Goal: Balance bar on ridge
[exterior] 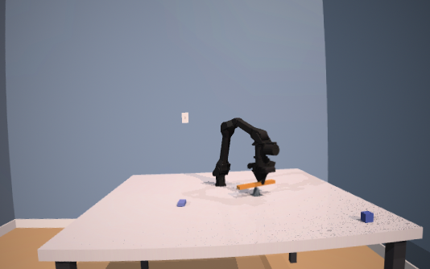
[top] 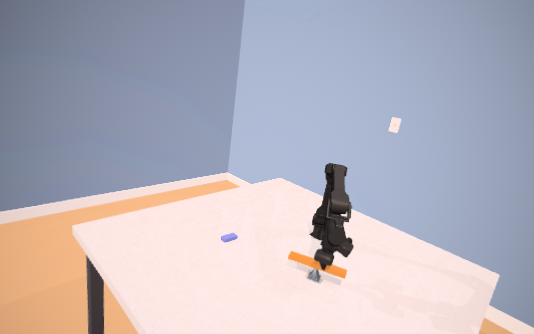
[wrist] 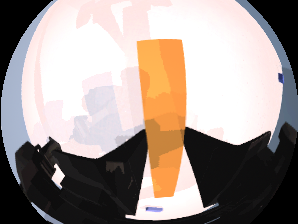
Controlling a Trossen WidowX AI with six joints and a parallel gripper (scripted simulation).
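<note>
Right now my gripper tip is 1 cm short of the orange bar and 3 cm to the left of it. The rest, counted from my gripper tip: blue cube (47 cm ahead, 30 cm to the left, 4 cm below); flat blue block (12 cm ahead, 41 cm to the right, 5 cm below).
</note>
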